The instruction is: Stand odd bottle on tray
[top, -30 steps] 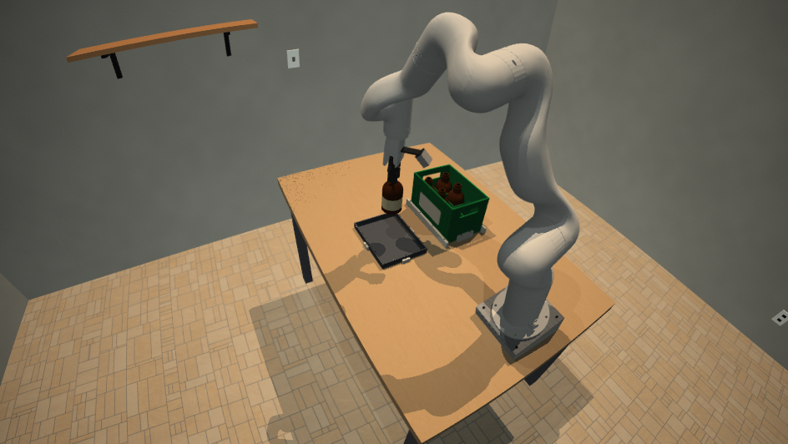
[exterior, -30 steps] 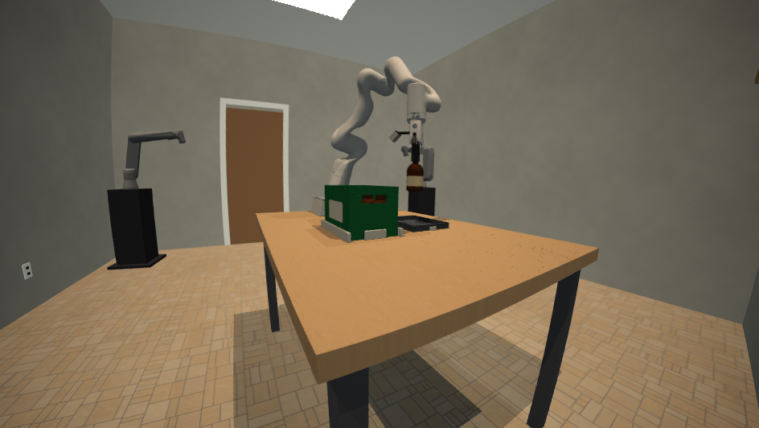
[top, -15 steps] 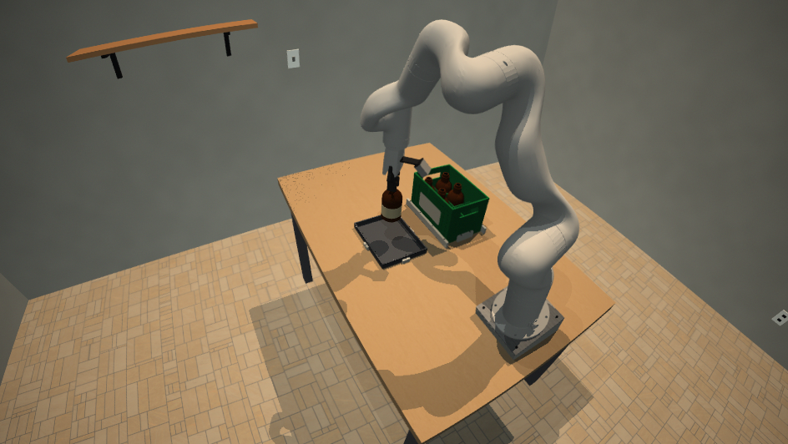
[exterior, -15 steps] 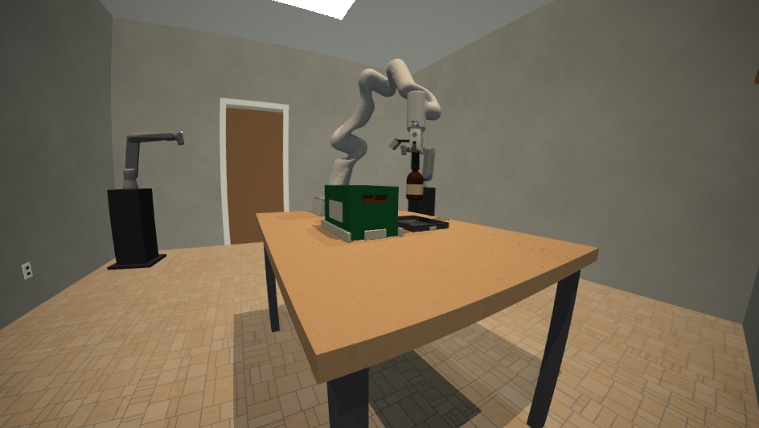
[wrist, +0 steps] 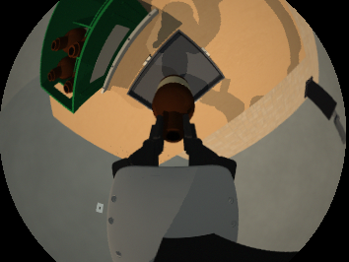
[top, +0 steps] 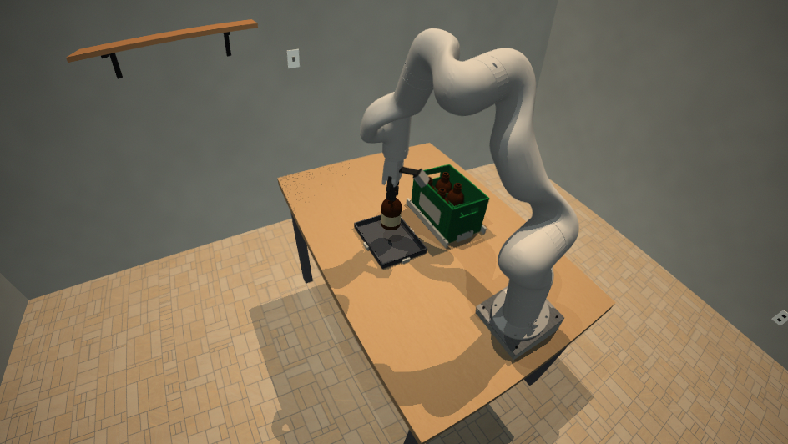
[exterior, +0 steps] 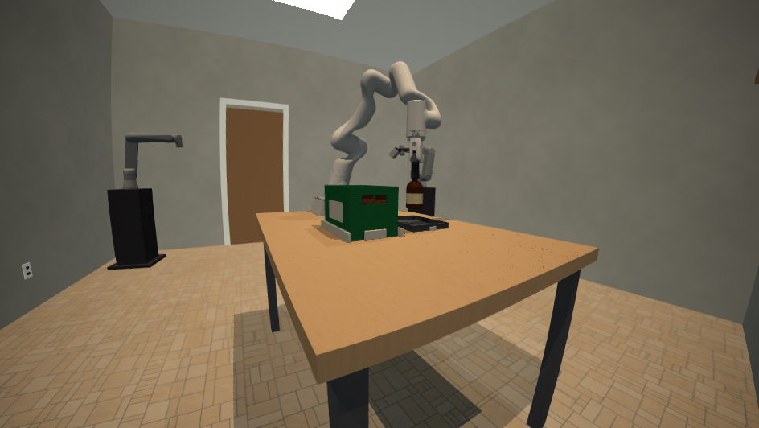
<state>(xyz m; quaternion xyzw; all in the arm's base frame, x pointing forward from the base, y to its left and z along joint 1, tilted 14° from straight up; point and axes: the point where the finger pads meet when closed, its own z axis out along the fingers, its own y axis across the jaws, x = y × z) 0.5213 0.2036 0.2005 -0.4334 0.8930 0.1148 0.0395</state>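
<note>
Now: the brown bottle 7 cm below my hand. Also, from my hand: black tray (21 cm below); green crate (28 cm to the right, 14 cm below, 5 cm ahead).
</note>
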